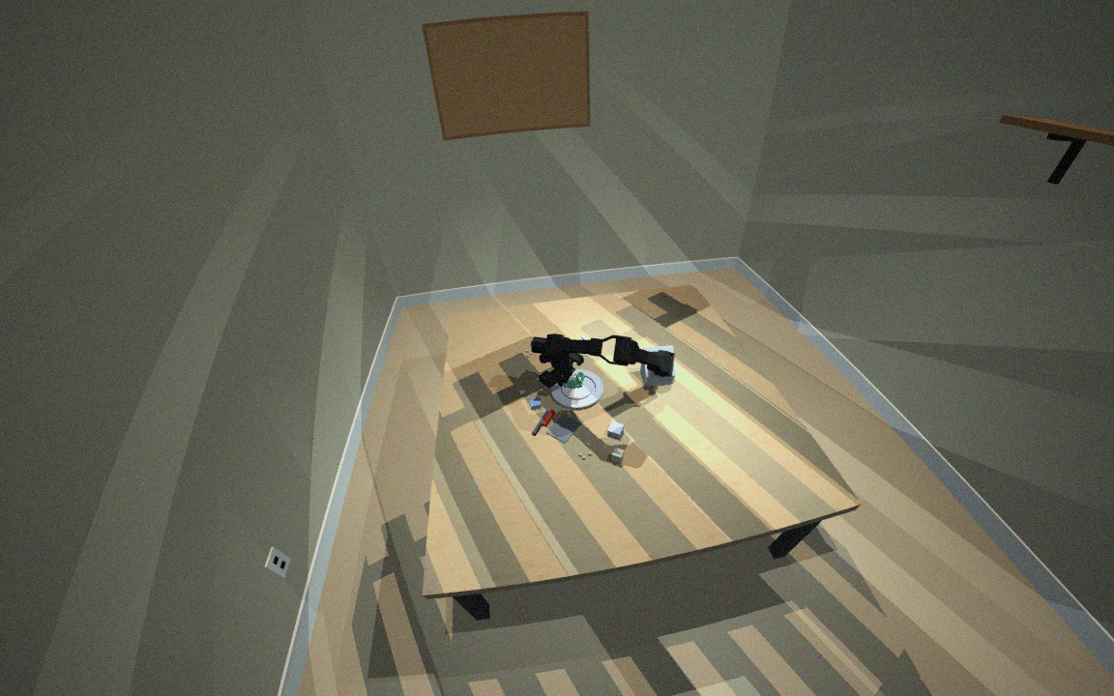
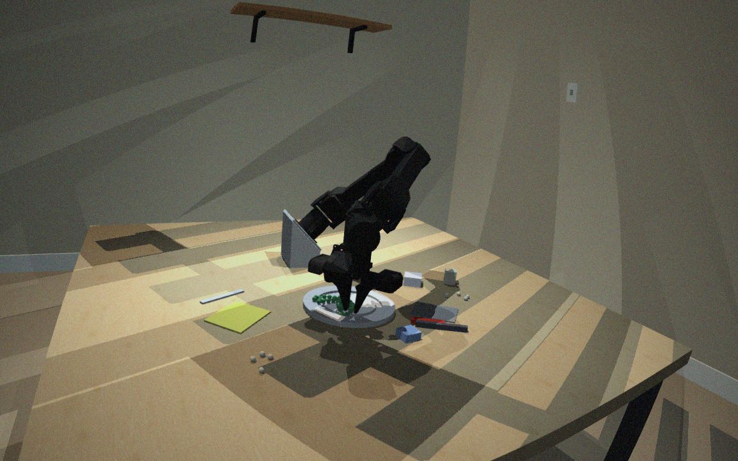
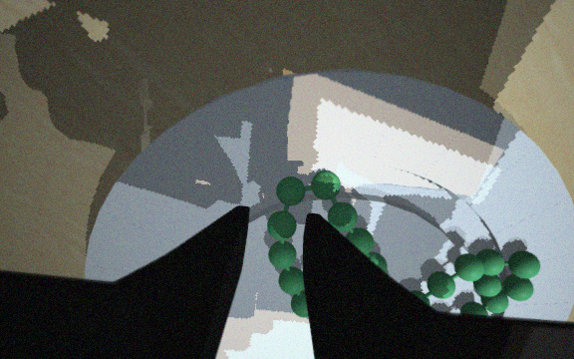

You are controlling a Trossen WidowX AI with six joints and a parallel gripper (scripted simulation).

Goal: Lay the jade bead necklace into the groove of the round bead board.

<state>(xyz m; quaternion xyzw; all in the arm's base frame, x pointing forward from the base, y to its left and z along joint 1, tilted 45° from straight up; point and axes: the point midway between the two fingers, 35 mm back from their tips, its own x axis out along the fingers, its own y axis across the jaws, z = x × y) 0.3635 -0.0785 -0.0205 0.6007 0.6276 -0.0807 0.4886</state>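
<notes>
Now: the round grey bead board 50 mm behind my gripper tip, 30 mm to the left of it and 10 mm below it. Round my gripper tip: grey plate: 190 mm to the left, 50 mm ahead, 20 mm below; blue block: 120 mm ahead, 60 mm to the left, 10 mm below; red and black pen: 140 mm to the left, 100 mm ahead, 10 mm below.
</notes>
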